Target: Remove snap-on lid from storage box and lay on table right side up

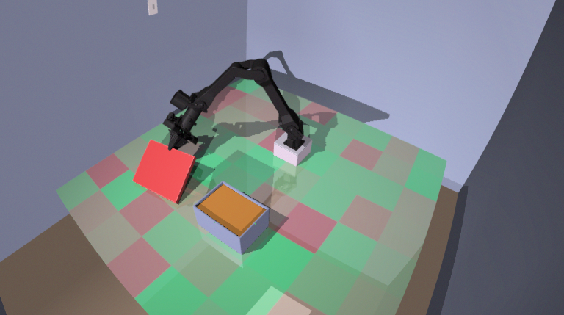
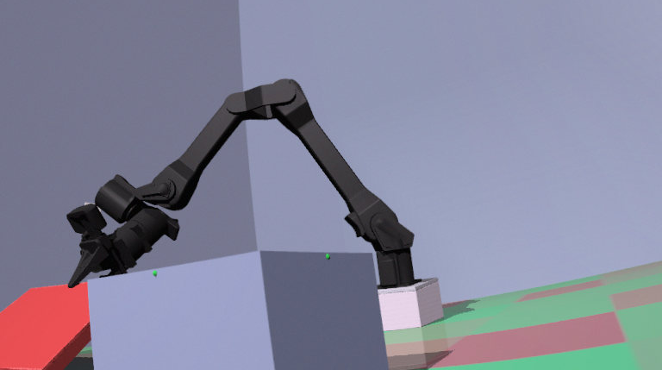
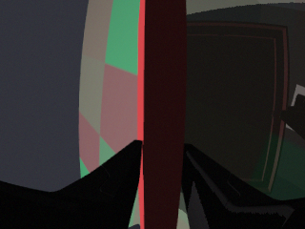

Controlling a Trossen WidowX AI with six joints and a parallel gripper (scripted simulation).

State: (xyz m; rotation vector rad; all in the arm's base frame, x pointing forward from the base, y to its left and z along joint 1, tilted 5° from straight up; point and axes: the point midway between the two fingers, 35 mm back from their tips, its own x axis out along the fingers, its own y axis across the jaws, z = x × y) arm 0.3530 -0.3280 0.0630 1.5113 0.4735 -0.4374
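The red square lid lies 7 cm ahead of my gripper tip, 4 cm below it and 2 cm to the left of it. Round my gripper tip: grey storage box: 37 cm to the left, 5 cm below, 5 cm ahead.
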